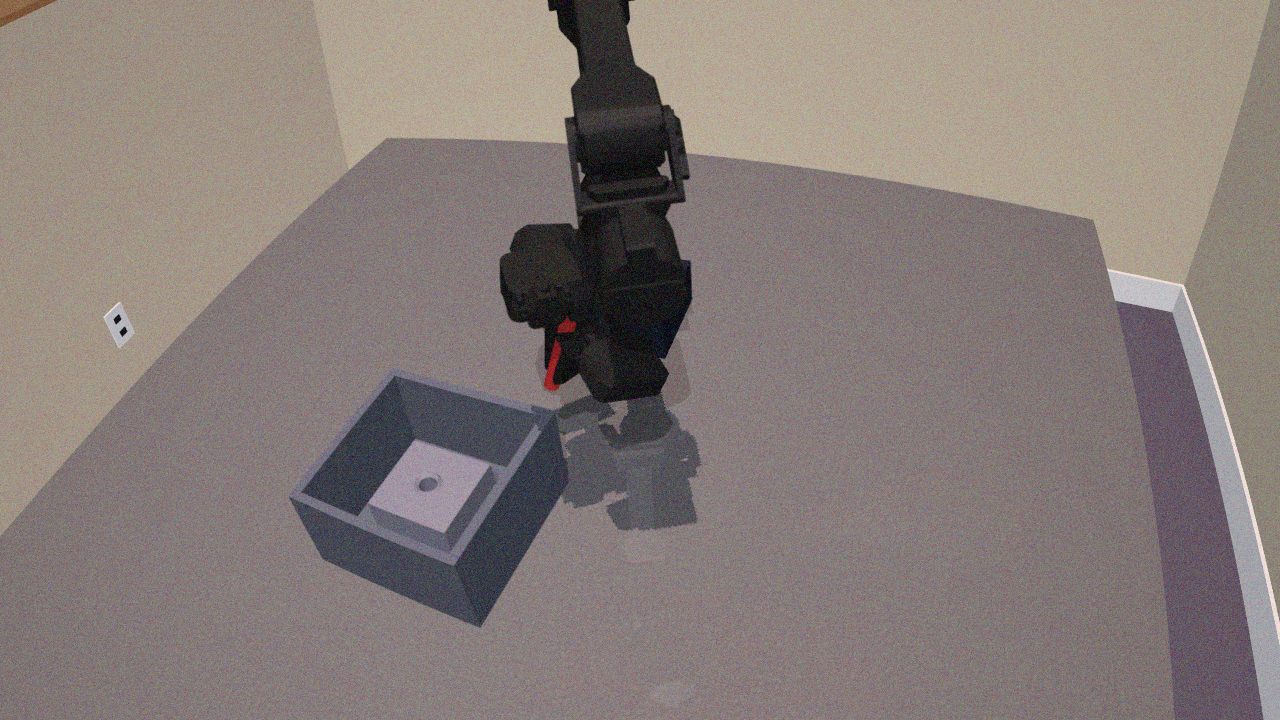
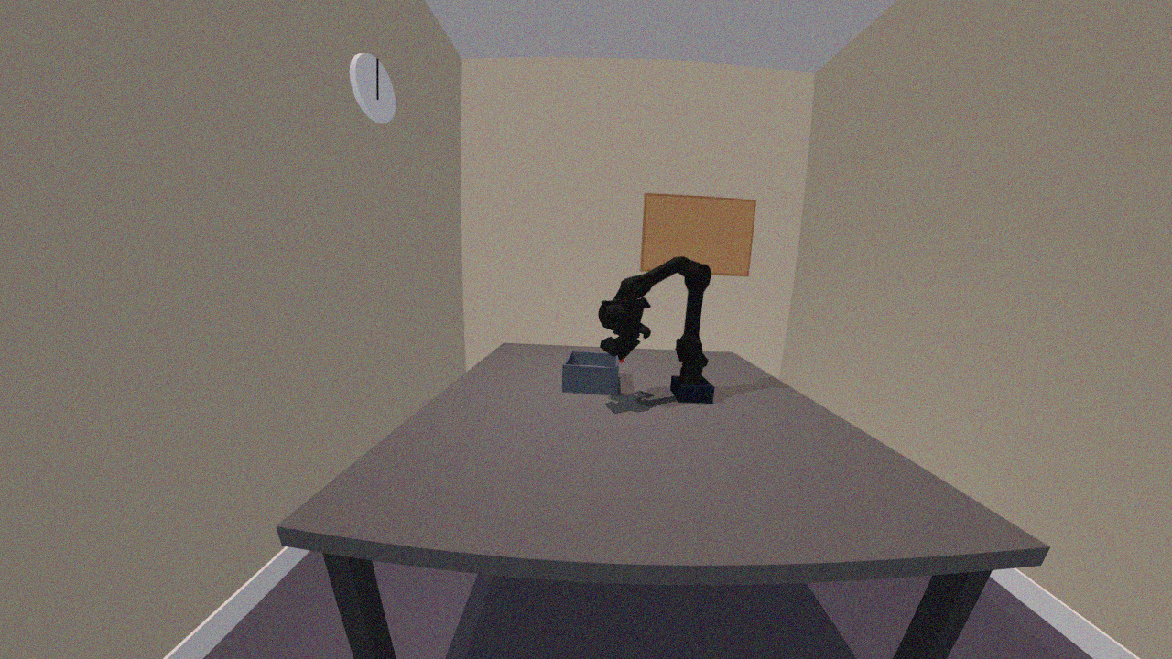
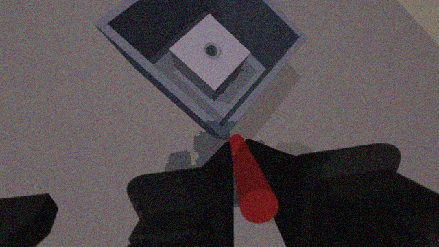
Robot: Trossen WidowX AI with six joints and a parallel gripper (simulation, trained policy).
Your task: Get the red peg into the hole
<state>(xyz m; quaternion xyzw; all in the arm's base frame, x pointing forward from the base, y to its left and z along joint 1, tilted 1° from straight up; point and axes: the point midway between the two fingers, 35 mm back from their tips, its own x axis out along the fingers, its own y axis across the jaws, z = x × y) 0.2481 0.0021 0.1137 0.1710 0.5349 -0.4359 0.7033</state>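
Right now the plate is 80 mm ahead of my gripper tip, 120 mm to the right of it and 90 mm below it. The rest, counted from my gripper tip: red peg (10 mm to the left, 30 mm above); then grey box (80 mm ahead, 120 mm to the right, 110 mm below).
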